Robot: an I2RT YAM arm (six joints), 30 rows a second.
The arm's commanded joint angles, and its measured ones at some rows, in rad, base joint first. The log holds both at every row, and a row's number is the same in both.
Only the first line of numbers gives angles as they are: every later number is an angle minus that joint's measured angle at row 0.
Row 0, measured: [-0.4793 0.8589 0.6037 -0.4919 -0.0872 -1.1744]
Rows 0 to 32, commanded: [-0.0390 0.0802 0.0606 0.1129 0.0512 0.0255]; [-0.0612 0.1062 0.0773 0.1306 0.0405 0.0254]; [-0.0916 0.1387 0.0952 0.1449 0.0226 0.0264]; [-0.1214 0.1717 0.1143 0.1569 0.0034 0.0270]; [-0.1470 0.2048 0.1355 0.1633 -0.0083 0.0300]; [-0.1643 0.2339 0.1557 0.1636 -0.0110 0.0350]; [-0.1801 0.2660 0.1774 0.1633 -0.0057 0.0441]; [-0.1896 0.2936 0.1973 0.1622 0.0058 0.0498]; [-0.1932 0.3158 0.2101 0.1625 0.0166 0.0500]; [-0.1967 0.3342 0.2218 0.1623 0.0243 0.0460]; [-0.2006 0.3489 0.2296 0.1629 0.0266 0.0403]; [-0.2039 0.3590 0.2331 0.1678 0.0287 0.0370]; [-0.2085 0.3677 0.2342 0.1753 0.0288 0.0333]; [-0.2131 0.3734 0.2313 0.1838 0.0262 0.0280]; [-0.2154 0.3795 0.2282 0.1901 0.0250 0.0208]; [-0.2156 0.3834 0.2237 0.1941 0.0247 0.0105]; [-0.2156 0.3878 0.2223 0.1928 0.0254 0.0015]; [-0.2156 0.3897 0.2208 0.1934 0.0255 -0.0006]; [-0.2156 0.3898 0.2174 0.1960 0.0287 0.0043]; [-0.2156 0.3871 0.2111 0.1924 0.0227 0.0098]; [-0.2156 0.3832 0.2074 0.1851 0.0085 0.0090]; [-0.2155 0.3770 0.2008 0.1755 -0.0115 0.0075]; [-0.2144 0.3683 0.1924 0.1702 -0.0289 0.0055]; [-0.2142 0.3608 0.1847 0.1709 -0.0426 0.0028]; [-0.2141 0.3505 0.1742 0.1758 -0.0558 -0.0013]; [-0.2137 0.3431 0.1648 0.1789 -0.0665 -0.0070]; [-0.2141 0.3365 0.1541 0.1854 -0.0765 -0.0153]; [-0.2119 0.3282 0.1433 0.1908 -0.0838 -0.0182]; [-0.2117 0.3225 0.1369 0.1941 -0.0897 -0.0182]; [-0.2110 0.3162 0.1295 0.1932 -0.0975 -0.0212]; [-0.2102 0.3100 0.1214 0.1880 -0.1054 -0.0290]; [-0.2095 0.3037 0.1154 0.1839 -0.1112 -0.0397]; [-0.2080 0.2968 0.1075 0.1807 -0.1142 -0.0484]
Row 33, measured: [-0.2117 0.3262 0.1320 0.1861 -0.0744 -0.0263]
